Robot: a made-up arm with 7 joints. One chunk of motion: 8 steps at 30 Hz.
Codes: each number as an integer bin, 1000 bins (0 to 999) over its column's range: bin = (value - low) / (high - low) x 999, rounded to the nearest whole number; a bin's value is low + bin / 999 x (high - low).
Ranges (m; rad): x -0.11..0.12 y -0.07..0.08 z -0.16..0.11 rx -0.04..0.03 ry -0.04..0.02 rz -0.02..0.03
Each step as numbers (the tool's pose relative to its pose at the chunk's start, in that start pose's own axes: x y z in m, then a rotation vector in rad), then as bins.
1 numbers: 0.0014 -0.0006 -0.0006 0.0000 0.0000 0.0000
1 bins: 484 462 590 571 666 400
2 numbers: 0.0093 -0.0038 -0.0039 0.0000 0.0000 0.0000
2 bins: 518 441 578 571 666 400
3 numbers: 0.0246 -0.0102 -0.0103 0.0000 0.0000 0.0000
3 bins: 585 398 554 571 666 400
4 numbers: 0.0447 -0.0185 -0.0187 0.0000 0.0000 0.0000
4 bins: 672 343 523 571 666 400
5 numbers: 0.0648 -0.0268 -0.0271 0.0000 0.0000 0.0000
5 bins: 759 288 492 571 666 400
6 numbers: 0.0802 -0.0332 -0.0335 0.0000 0.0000 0.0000
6 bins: 826 245 468 571 666 400
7 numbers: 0.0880 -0.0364 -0.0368 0.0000 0.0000 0.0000
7 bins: 860 224 456 571 666 400
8 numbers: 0.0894 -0.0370 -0.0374 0.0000 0.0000 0.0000
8 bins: 866 220 454 571 666 400
